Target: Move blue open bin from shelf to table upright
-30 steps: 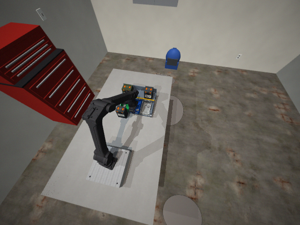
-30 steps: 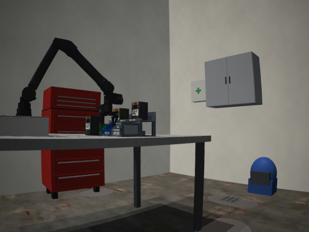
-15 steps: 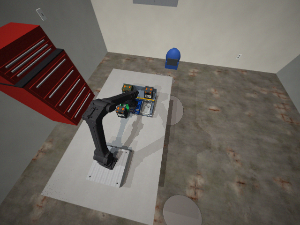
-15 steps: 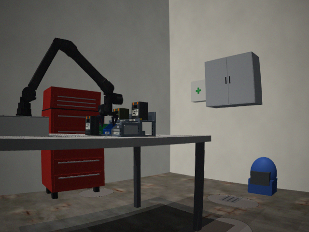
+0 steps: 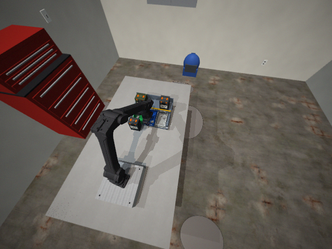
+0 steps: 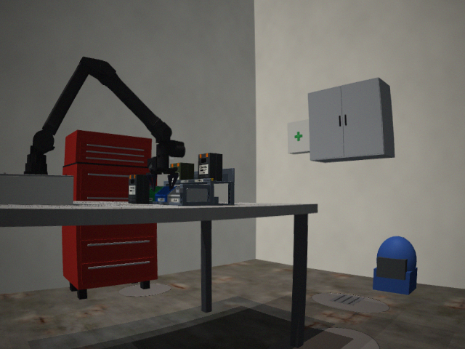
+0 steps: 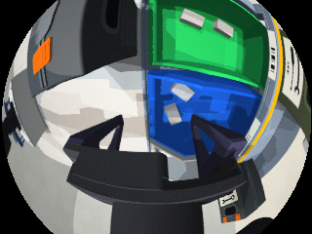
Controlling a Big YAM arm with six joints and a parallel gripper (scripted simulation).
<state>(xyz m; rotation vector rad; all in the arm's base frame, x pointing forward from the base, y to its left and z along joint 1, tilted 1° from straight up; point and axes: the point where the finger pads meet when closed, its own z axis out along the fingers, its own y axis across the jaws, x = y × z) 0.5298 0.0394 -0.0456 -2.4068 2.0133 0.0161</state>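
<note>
The blue open bin is 70 mm ahead of my hand, 10 mm to the left of it and 20 mm below it. Also, from my hand: green bin (60 mm ahead, 120 mm to the left, 20 mm below); yellow bar (130 mm ahead, 20 mm to the left, 40 mm above); grey bin (90 mm ahead, 100 mm to the right, 20 mm below).
</note>
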